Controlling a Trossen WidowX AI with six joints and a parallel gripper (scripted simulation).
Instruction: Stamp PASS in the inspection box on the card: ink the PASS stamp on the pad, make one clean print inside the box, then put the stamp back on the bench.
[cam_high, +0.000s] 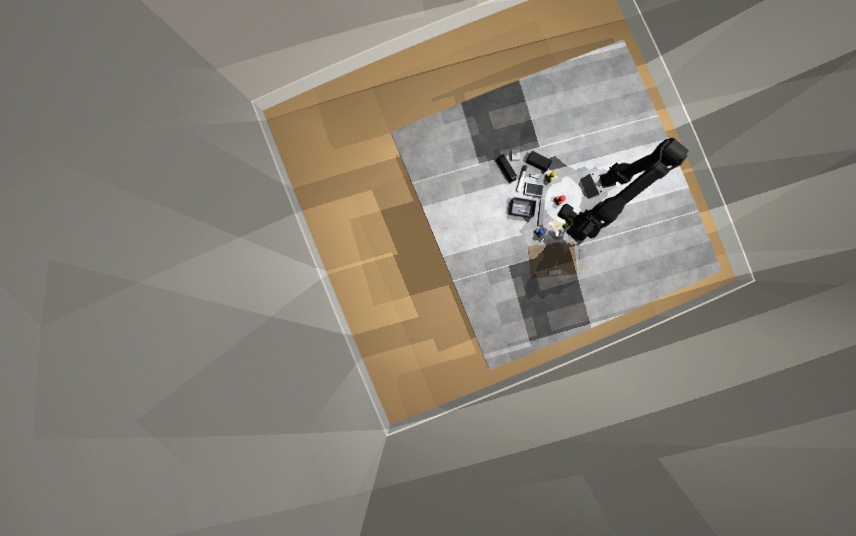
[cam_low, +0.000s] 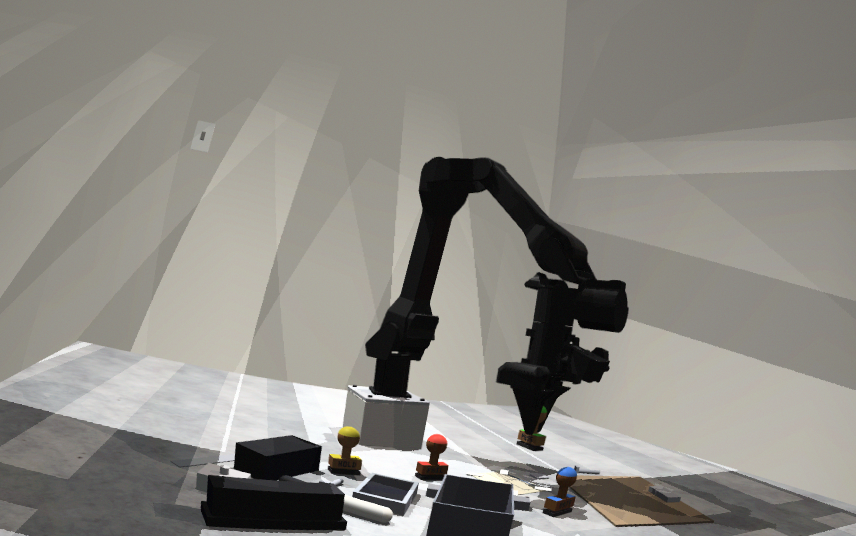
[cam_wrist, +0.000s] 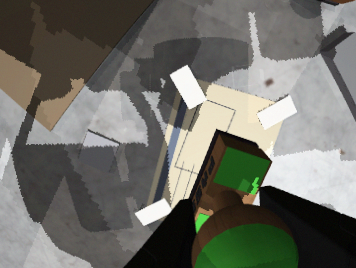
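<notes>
Right now the blue-knobbed stamp is 120 mm ahead of my gripper tip and 60 mm below it. Also, from my gripper tip: red-knobbed stamp 20 mm behind, 130 mm to the right, 60 mm below; then cream card 10 mm behind, 20 mm to the right, 80 mm below; then green-topped stamp right at my gripper tip.
</notes>
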